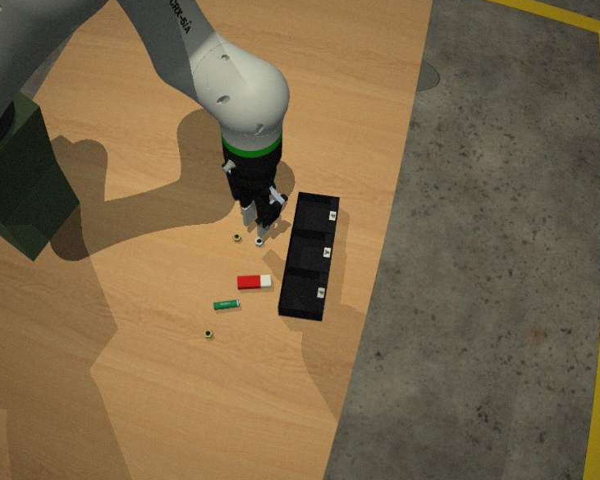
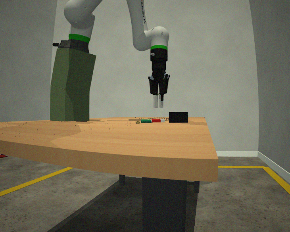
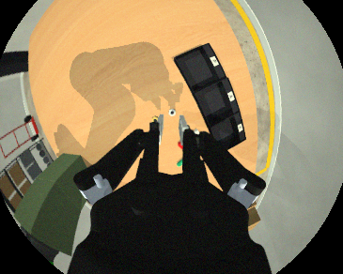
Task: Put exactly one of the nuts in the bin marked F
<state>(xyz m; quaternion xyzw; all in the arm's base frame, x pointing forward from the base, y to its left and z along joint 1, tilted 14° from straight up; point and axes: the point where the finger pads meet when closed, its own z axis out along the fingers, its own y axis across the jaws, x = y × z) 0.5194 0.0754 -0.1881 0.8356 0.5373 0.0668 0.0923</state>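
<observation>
Right now the grey nut is 10 cm below my hand. Round my hand: green battery (2 cm behind, 15 cm to the right, 10 cm below).
</observation>
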